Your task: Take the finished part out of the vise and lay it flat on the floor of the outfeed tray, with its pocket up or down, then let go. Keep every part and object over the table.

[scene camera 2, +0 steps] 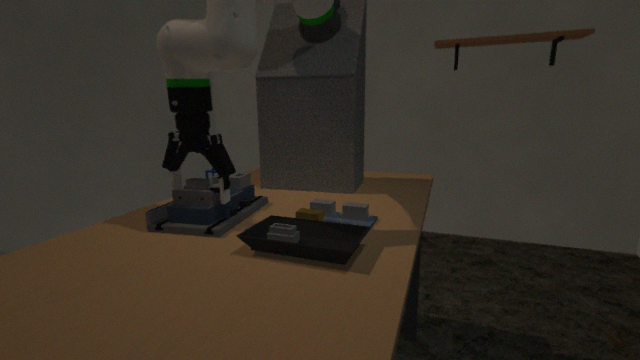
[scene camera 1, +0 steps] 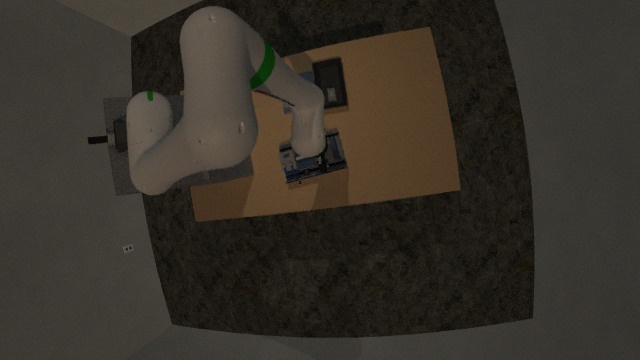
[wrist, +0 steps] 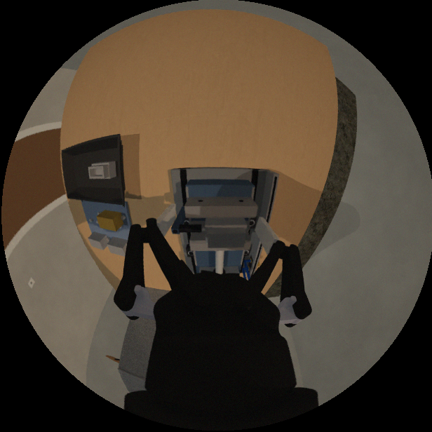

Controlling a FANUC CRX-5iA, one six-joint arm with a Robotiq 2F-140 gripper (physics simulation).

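Seen in the pictures: arm's base, origin of the base link: (scene camera 2: 320,26).
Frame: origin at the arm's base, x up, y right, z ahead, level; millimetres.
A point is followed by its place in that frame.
Note:
The vise (scene camera 1: 339,145) @(x -538, y 138, z 588 mm) (scene camera 2: 192,198) @(x -480, y 148, z 558 mm) (wrist: 220,207) stands on the table with its blue body and grey jaws. The finished part (scene camera 2: 197,183) @(x -450, y 154, z 527 mm) (wrist: 227,236) is a grey block between the jaws, its top showing above them; its pocket is hard to make out. My gripper (scene camera 2: 200,187) @(x -490, y 149, z 524 mm) (wrist: 216,217) is wide open and points down over the vise, one finger on each side of the part, with gaps between. In scene camera 1 the arm mostly hides the fingers. The black outfeed tray (scene camera 1: 327,71) @(x -546, y -230, z 600 mm) (scene camera 2: 300,250) @(x -531, y -169, z 663 mm) (wrist: 77,191) stands beside the vise.
A light grey part (scene camera 1: 331,94) @(x -525, y -104, z 599 mm) (scene camera 2: 283,234) @(x -524, y -112, z 613 mm) (wrist: 102,171) lies in the tray near one end. Beside the tray, a blue plate (wrist: 106,205) bears a yellow block (scene camera 2: 310,215) @(x -519, y -128, z 490 mm) (wrist: 109,220) and two grey blocks. Small blue fittings (scene camera 1: 290,170) @(x -464, y 211, z 358 mm) (wrist: 246,269) stand at the vise's rear. A grey pedestal (scene camera 2: 310,130) @(x -347, y 0, z 120 mm) stands behind.

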